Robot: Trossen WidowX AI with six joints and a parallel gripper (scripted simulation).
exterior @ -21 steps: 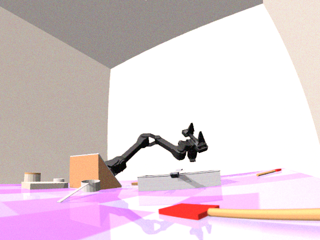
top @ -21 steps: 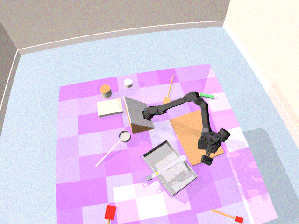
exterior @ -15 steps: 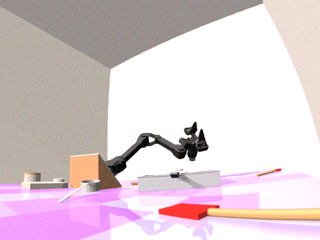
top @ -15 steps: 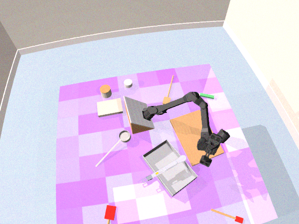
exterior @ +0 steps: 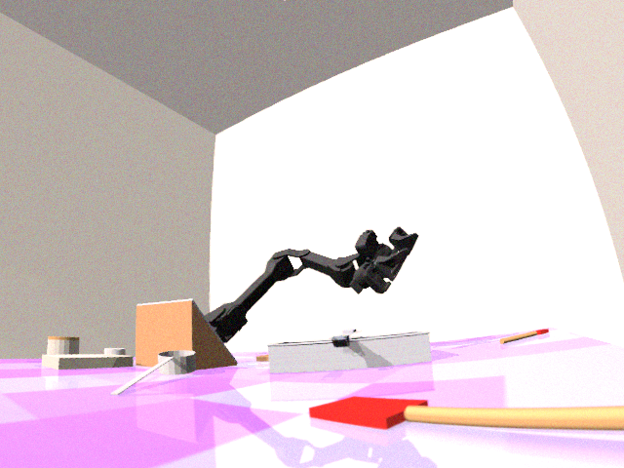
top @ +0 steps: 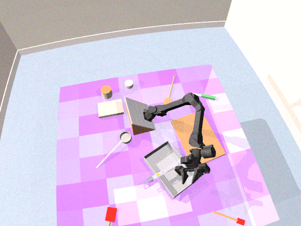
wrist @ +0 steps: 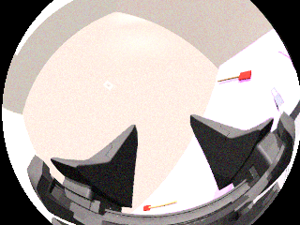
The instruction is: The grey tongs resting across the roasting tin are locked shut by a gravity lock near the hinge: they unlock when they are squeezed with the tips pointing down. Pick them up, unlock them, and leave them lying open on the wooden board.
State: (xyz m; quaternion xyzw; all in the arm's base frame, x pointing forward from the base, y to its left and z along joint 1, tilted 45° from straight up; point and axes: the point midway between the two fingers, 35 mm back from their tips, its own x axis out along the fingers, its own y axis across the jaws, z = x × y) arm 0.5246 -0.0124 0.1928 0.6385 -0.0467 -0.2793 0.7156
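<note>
The roasting tin lies 220 mm below my gripper tip, 160 mm behind it and 30 mm to the right of it. Round my gripper tip: white slab: 680 mm behind, 360 mm to the right, 230 mm below; wooden board: 340 mm behind, 240 mm below, 200 mm to the left.
</note>
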